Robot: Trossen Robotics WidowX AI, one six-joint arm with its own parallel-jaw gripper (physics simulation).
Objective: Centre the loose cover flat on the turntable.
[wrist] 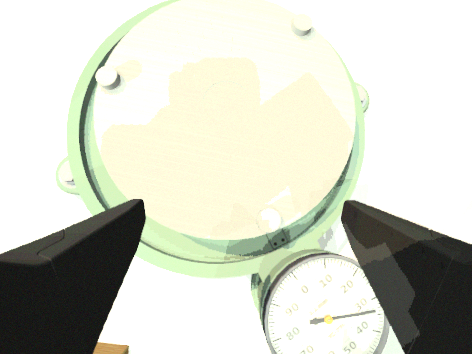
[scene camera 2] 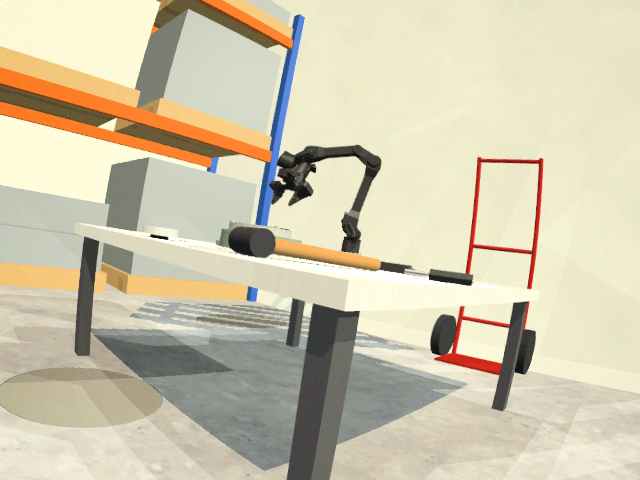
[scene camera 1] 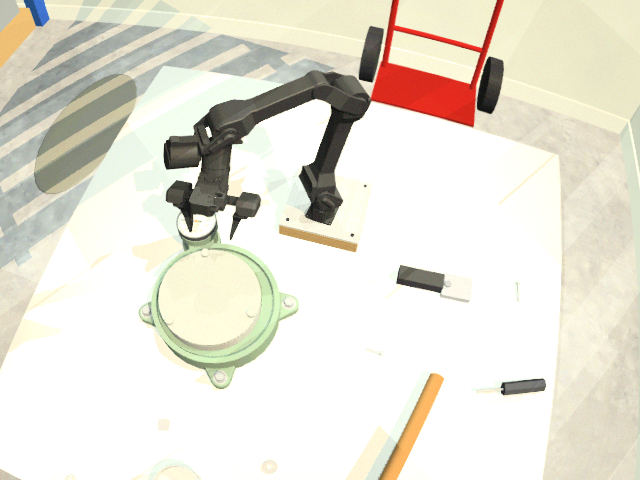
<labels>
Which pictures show the gripper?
The wrist view, scene camera 2 and scene camera 1: all of them.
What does the wooden-handled hammer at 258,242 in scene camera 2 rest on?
The table.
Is the gripper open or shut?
Open.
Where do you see a turntable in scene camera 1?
At 220,365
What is the gripper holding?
Nothing.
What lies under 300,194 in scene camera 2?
The gripper.
</labels>
